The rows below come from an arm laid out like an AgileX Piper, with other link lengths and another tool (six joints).
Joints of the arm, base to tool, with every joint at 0 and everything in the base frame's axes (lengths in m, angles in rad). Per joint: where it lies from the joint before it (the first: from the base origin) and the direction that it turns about. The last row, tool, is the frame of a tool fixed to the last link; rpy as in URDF.
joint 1: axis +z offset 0 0 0.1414
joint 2: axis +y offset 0 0 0
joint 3: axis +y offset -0.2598 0 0.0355
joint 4: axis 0.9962 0 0.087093 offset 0.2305 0 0.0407
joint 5: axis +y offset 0 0 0
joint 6: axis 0.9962 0 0.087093 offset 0.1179 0 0.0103
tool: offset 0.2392 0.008 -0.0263 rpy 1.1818 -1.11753 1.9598
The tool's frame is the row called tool.
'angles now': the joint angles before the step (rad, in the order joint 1, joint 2, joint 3, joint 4, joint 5, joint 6). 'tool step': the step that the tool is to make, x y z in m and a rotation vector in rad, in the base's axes. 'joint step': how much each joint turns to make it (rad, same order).
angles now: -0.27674 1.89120 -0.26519 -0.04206 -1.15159 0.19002
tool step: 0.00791 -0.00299 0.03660 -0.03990 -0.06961 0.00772
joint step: 0.00001 -0.09202 0.01386 -0.00071 0.00109 -0.02051
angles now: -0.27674 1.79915 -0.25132 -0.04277 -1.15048 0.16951
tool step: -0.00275 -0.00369 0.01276 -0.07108 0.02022 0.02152
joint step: 0.00002 -0.10365 -0.00580 0.00002 0.11235 -0.07273
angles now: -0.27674 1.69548 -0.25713 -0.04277 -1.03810 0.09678
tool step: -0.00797 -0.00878 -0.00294 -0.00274 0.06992 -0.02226
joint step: -0.00001 -0.10503 -0.04305 0.03113 0.21525 -0.02670
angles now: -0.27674 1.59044 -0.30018 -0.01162 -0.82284 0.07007
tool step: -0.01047 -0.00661 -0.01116 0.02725 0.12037 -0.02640
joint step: 0.00000 -0.08718 -0.10380 0.04895 0.31398 -0.03525
